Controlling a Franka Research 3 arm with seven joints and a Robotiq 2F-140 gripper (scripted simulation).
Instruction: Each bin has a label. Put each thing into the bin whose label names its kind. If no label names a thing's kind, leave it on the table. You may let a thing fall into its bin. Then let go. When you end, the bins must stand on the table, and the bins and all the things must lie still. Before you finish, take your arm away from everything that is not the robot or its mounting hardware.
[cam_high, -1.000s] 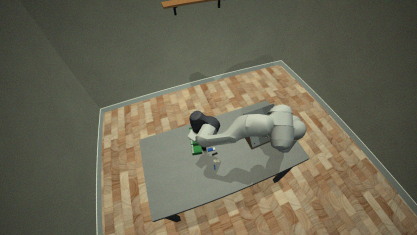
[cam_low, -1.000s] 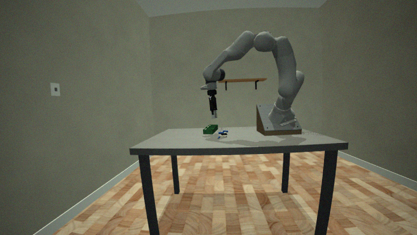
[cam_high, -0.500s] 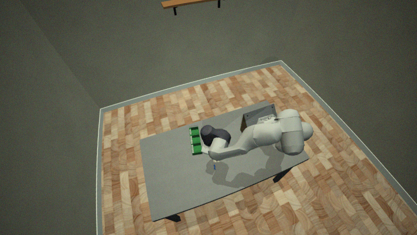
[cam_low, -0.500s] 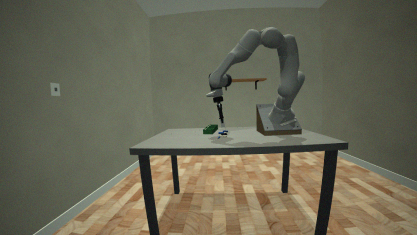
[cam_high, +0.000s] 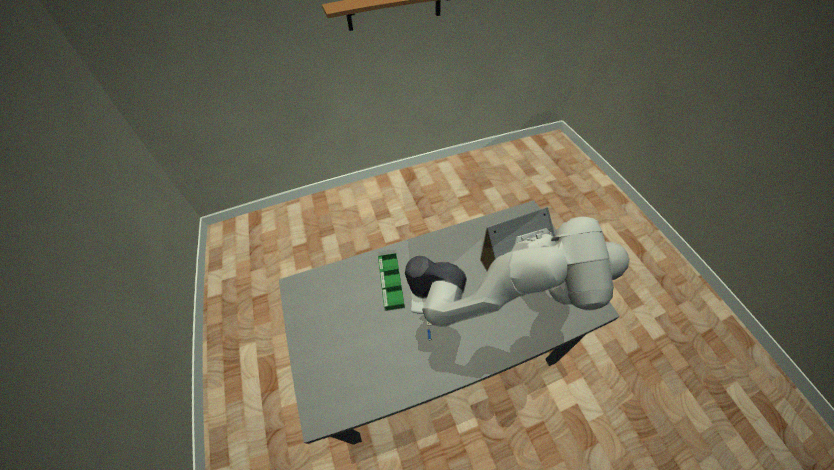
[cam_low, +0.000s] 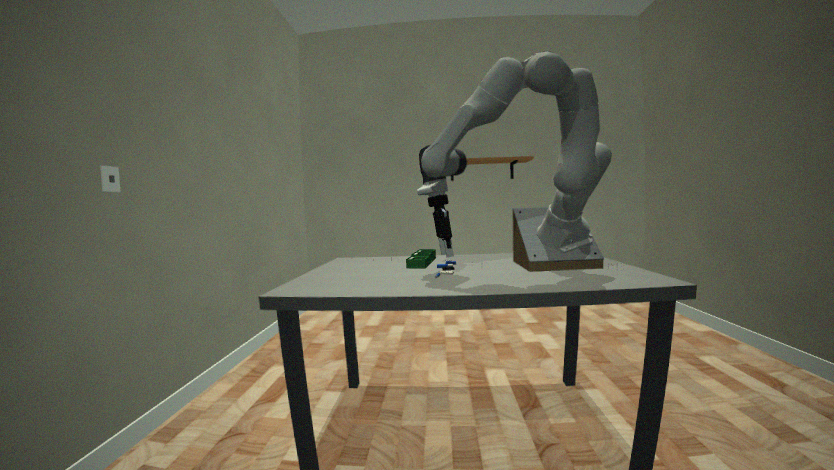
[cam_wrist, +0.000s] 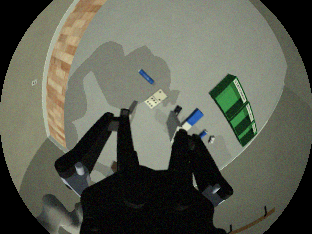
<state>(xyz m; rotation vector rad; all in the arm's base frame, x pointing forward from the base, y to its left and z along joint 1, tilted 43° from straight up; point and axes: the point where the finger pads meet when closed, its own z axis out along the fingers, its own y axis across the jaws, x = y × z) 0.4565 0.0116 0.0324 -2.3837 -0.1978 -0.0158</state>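
The white thing lies 90 mm below my hand. Also, from my hand: blue-and-white piece: 20 mm behind, 110 mm to the right, 90 mm below; then black piece: 20 mm behind, 60 mm to the right, 90 mm below; then pale grey piece: 40 mm behind, 220 mm to the right, 90 mm below.
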